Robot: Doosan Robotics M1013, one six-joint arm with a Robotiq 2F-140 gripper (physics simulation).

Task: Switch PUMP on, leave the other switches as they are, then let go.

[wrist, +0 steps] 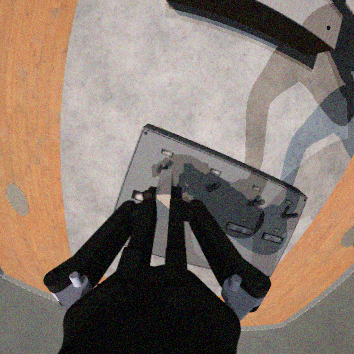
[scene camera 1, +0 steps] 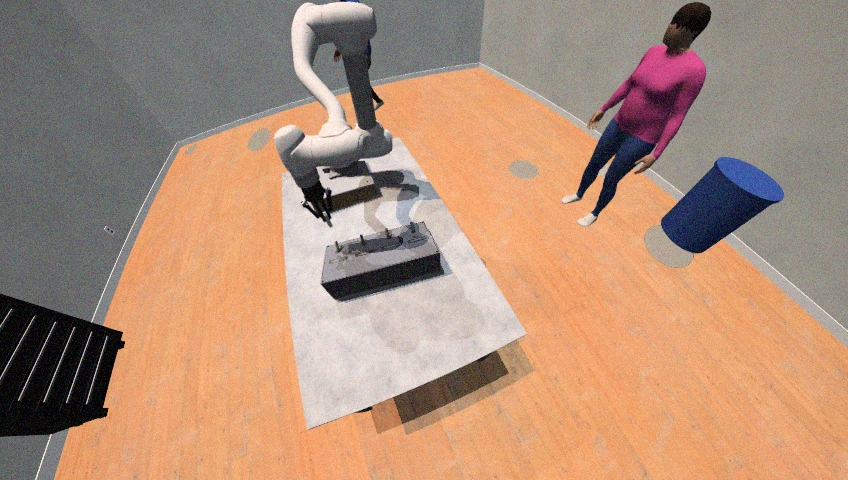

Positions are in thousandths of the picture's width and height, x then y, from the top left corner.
Scene:
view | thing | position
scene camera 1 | my gripper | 390, 470
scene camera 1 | grey switch box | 478, 530

